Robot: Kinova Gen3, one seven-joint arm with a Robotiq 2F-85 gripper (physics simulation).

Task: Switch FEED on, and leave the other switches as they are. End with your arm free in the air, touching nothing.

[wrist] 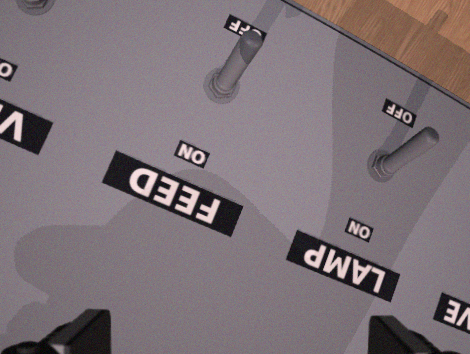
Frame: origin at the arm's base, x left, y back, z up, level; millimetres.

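Where they show: gripper, fingertip midpoint: [239, 342].
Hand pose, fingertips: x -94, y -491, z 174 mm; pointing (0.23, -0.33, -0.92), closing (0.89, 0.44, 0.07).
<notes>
Each offset is from my fingertips to the top centre of the thing. "pt": to the spot under its first point. Level surfaces: height alone.
The FEED switch @[pt dx -24, dy +60, dz -140 mm] [235, 67] is a grey lever that leans toward its OFF label @[pt dx -25, dy +79, dz -185 mm] [245, 27], partly covering it. Its ON label @[pt dx -24, dy +3, dz -142 mm] [192, 153] and the FEED nameplate [172, 193] lie on the near side of its base. My gripper [240, 335] is open, with one fingertip at the lower left and one at the lower right of the wrist view. Nothing is between the fingers. The FEED switch stands ahead of them, apart from both.
The LAMP switch @[dx +96, dy +61, dz -129 mm] [407, 152] leans toward its OFF label [399, 113], right of FEED. Another switch base @[pt dx -140, dy +41, dz -157 mm] [35, 4] shows at the upper left. Parts of two more nameplates show at the left [22, 125] and right edges. Wooden table @[dz -261 mm] [430, 25] lies beyond the panel's far edge.
</notes>
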